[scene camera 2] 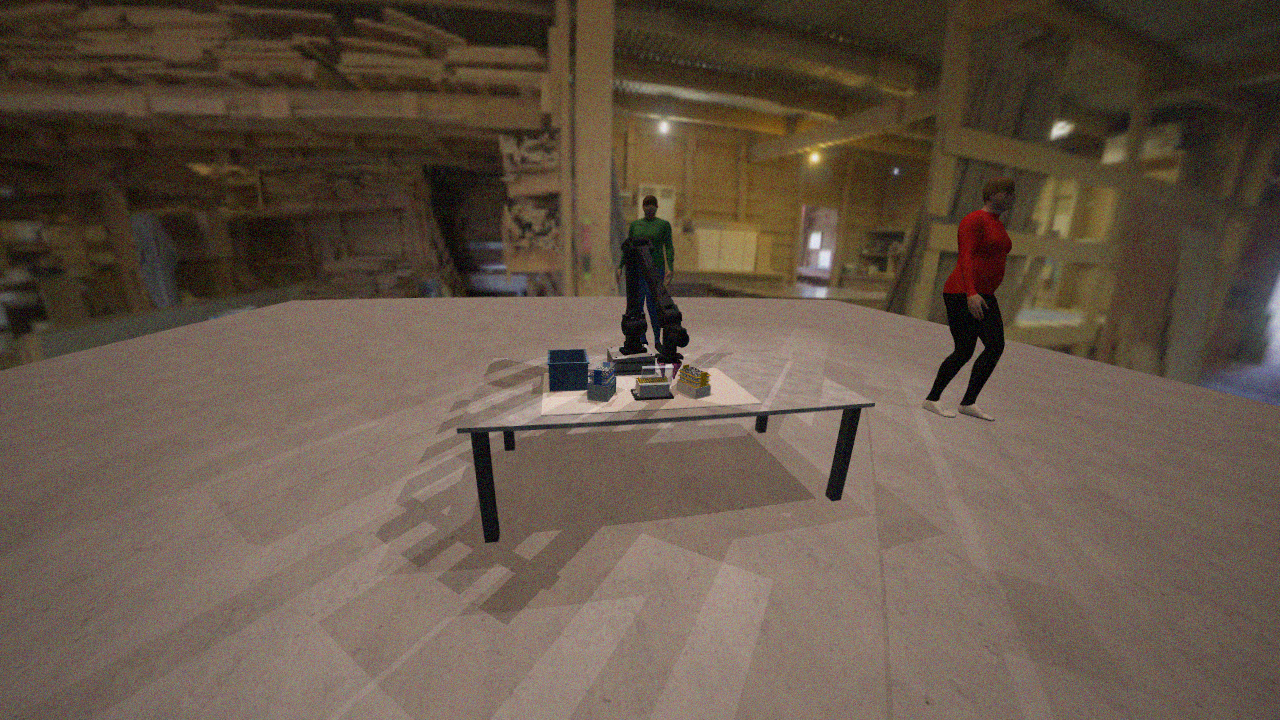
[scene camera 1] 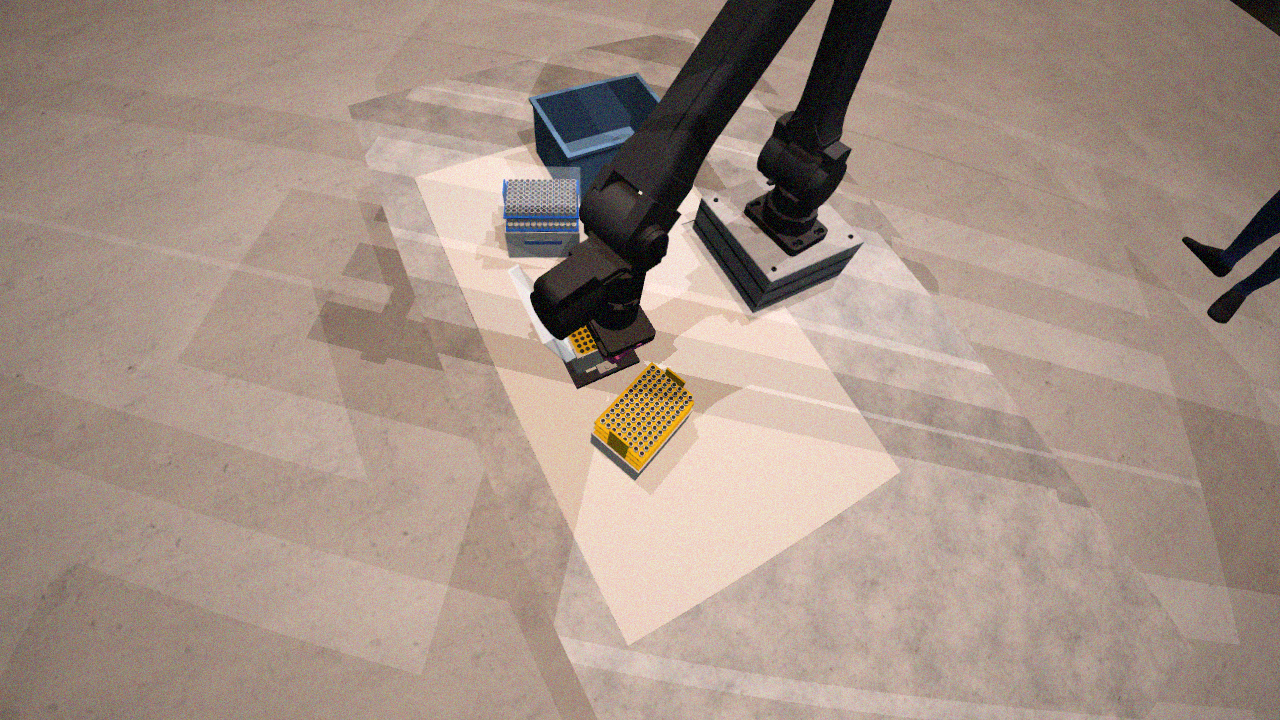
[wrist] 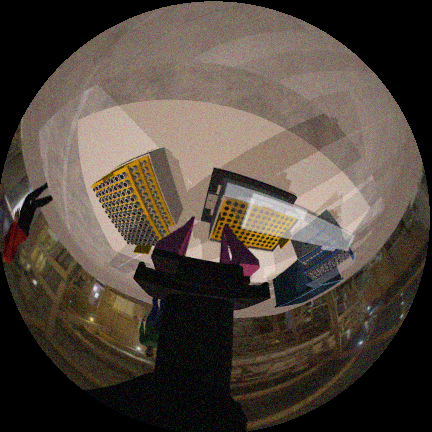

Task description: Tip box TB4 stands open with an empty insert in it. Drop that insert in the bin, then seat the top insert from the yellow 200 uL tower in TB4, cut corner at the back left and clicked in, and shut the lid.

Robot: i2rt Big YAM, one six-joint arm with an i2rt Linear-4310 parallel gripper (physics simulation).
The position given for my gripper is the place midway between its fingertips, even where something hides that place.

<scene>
A yellow insert [wrist: 248,237] rests on a tip box TB4 [scene camera 2: 640,392]. Further things: my gripper [scene camera 1: 608,349], a clear lid [scene camera 1: 524,285] and a blue bin [scene camera 1: 584,126].
The clear lid shows as well in the wrist view [wrist: 256,210]. My gripper also shows in the wrist view [wrist: 208,222]. The blue bin is seen too in the wrist view [wrist: 289,288].
</scene>
